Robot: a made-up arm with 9 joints.
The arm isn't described. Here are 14 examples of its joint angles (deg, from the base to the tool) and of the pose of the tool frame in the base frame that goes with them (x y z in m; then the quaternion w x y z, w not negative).
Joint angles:
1: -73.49 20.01 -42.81 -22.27 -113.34 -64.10 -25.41 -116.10 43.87
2: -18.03 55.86 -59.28 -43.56 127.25 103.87 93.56 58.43 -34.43
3: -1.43 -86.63 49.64 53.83 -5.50 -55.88 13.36 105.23 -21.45
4: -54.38 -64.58 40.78 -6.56 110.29 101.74 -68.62 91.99 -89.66
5: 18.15 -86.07 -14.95 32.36 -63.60 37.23 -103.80 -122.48 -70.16
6: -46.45 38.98 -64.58 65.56 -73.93 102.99 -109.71 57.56 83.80
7: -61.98 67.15 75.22 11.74 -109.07 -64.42 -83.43 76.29 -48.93
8: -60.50 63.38 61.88 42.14 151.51 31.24 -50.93 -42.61 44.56
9: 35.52 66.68 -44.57 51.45 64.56 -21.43 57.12 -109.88 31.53
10: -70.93 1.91 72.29 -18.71 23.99 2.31 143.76 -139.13 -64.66
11: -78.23 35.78 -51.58 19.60 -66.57 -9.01 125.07 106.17 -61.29
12: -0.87 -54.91 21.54 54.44 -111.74 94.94 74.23 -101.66 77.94
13: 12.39 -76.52 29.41 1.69 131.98 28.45 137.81 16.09 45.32
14: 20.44 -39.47 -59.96 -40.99 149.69 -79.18 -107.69 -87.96 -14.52
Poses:
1: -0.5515 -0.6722 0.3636 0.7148 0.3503 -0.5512 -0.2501
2: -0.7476 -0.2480 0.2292 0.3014 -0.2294 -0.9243 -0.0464
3: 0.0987 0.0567 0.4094 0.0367 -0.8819 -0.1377 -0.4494
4: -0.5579 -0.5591 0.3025 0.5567 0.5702 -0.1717 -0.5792
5: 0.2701 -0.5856 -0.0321 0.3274 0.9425 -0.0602 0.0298
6: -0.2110 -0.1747 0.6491 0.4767 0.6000 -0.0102 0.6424
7: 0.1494 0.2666 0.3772 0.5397 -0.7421 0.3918 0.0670
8: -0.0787 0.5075 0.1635 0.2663 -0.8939 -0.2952 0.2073
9: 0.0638 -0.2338 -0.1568 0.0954 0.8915 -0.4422 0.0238
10: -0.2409 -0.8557 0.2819 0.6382 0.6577 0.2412 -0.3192
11: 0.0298 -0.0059 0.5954 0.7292 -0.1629 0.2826 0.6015
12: 0.3952 0.0646 0.3814 0.4881 0.7279 0.0967 0.4718
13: 0.3081 -0.0305 0.1991 0.9002 0.0349 0.3479 0.2595
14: 0.0953 0.3049 0.2950 0.1399 0.6881 0.4843 0.5219
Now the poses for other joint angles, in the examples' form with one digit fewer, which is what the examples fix.
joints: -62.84 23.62 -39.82 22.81 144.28 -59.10 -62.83 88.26 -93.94
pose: -0.254 -0.432 -0.129 0.168 0.128 0.975 -0.073
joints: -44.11 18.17 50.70 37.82 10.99 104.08 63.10 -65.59 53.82
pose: 0.027 -0.384 0.990 0.518 -0.540 0.273 -0.604
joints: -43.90 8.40 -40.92 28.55 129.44 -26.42 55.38 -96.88 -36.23
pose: -0.163 0.216 0.804 0.875 -0.319 -0.064 0.359
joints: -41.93 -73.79 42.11 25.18 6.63 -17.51 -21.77 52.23 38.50
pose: -0.438 -0.357 0.640 0.104 0.191 -0.339 0.915
